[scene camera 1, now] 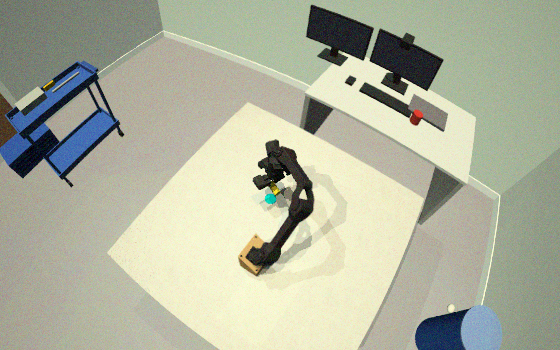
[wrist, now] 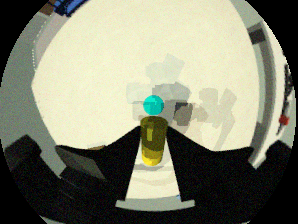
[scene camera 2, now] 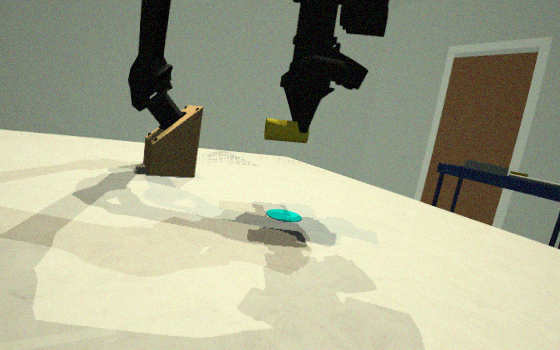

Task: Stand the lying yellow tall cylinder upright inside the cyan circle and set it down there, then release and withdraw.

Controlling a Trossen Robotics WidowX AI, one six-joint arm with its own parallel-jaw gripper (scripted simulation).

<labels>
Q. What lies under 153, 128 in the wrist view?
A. A yellow cylinder.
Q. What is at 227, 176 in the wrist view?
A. My gripper.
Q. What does my gripper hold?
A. A yellow cylinder.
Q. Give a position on a yellow cylinder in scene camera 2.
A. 280, 130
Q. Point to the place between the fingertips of my gripper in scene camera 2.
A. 300, 132
</labels>
